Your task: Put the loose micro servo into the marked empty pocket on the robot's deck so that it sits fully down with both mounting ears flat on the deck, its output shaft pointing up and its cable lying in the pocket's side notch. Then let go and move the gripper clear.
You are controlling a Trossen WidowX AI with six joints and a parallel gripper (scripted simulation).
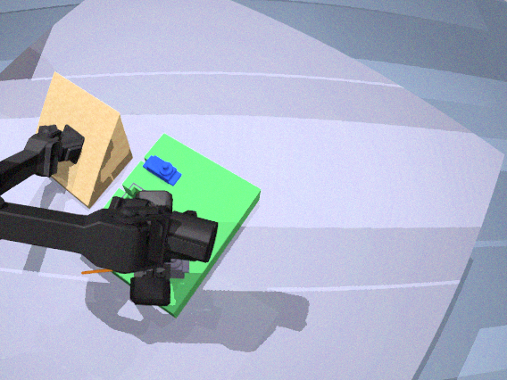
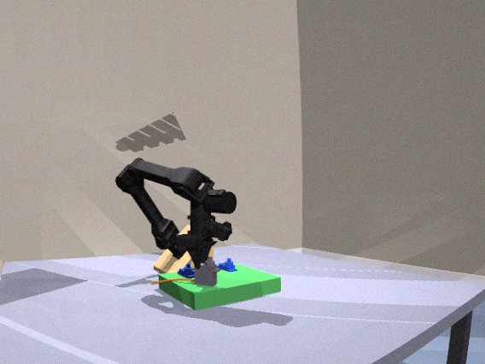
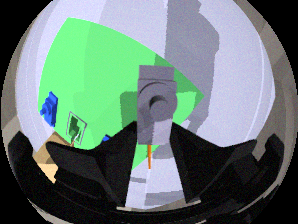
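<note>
Right now my gripper tip is 20 mm past the green deck, 90 mm to the right of it and 80 mm above it.
</note>
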